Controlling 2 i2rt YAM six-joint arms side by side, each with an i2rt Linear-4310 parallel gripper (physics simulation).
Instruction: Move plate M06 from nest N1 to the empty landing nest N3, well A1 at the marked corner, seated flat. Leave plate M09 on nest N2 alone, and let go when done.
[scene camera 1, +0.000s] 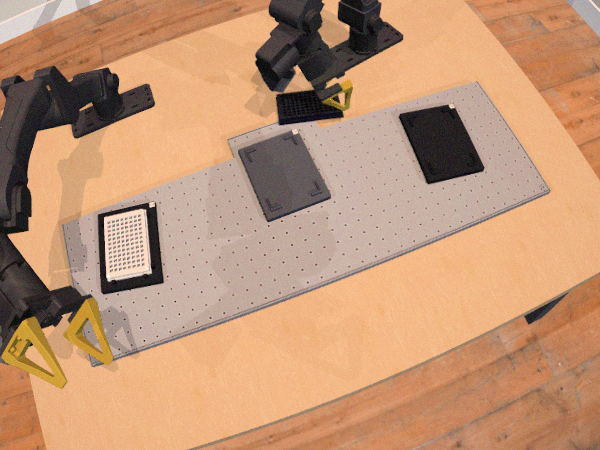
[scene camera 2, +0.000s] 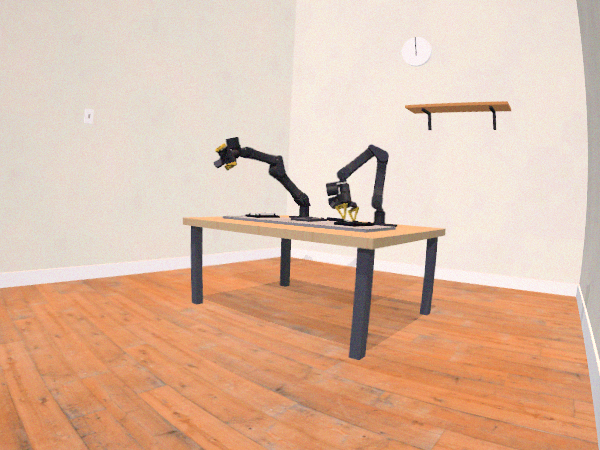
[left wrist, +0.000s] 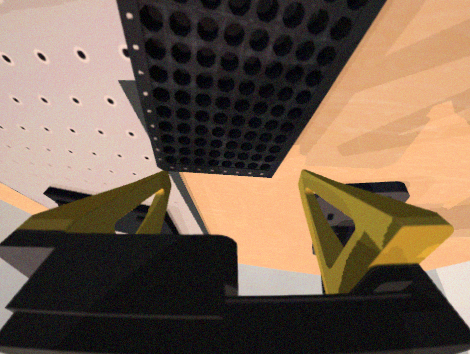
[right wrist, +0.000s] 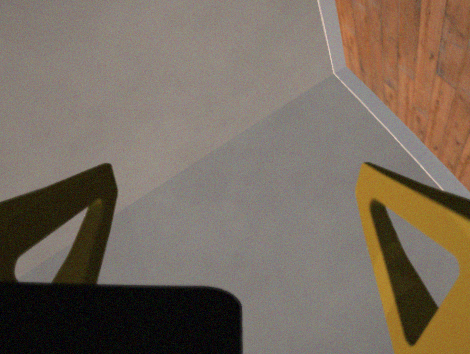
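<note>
A black well plate (scene camera 1: 300, 106) (left wrist: 225, 75), apparently M06, lies off the nests at the pegboard's back edge; whether it is level is unclear. My left gripper (scene camera 1: 336, 106) (scene camera 2: 348, 219) (left wrist: 234, 177) is open and empty, low at the plate's right end in scene camera 1. A white plate (scene camera 1: 127, 245) sits on the black nest (scene camera 1: 157, 250) at the left. The grey nest (scene camera 1: 285, 175) in the middle and the black nest (scene camera 1: 442, 145) at the right are empty; each has a white corner mark. Nest labels are not readable. My right gripper (scene camera 1: 86, 374) (scene camera 2: 224, 157) (right wrist: 236, 176) is open and empty, raised at the far left.
The nests stand on a grey pegboard (scene camera 1: 370, 200) on the wooden table (scene camera 1: 350, 350) (scene camera 2: 300, 229). The left arm's base (scene camera 1: 390, 37) is behind the black plate, and the right arm's base (scene camera 1: 137, 100) is at the back left. A shelf (scene camera 2: 457, 107) hangs on the wall.
</note>
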